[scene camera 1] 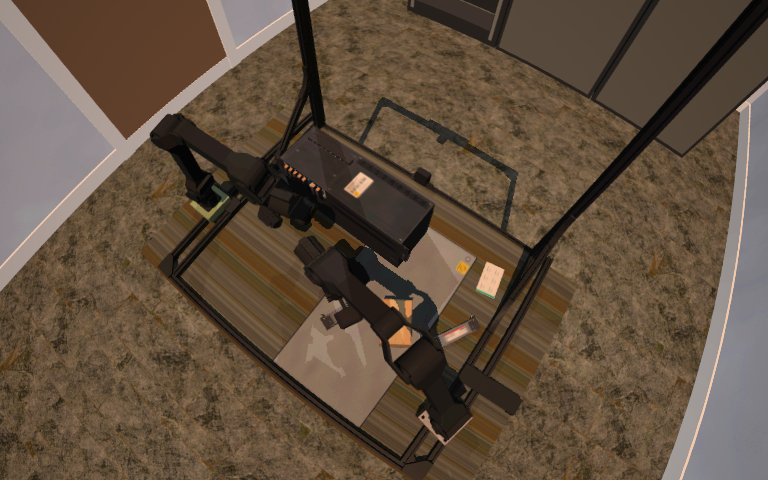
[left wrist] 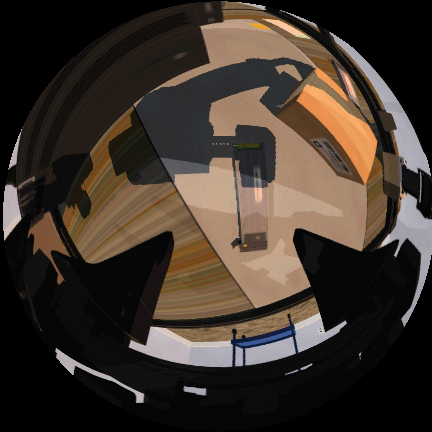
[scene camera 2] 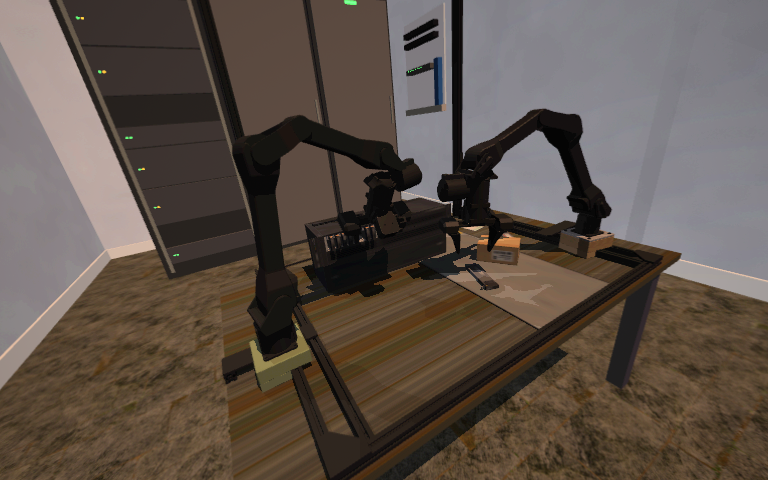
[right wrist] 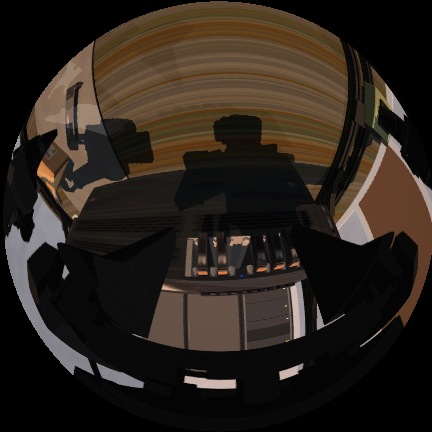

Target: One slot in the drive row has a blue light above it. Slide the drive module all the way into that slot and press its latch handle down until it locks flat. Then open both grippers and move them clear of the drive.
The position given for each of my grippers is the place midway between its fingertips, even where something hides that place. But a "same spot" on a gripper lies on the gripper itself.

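Scene:
My left gripper appears in scene camera 1 (337, 297) and in the right wrist view (46, 134), and the left wrist view and scene camera 2 show it as well. On that left gripper, (left wrist: 345, 281) and (scene camera 2: 491, 231) are the same spot. There is a grey mat too, and on the mat (left wrist: 191, 121) and (scene camera 2: 448, 265) are the same spot.

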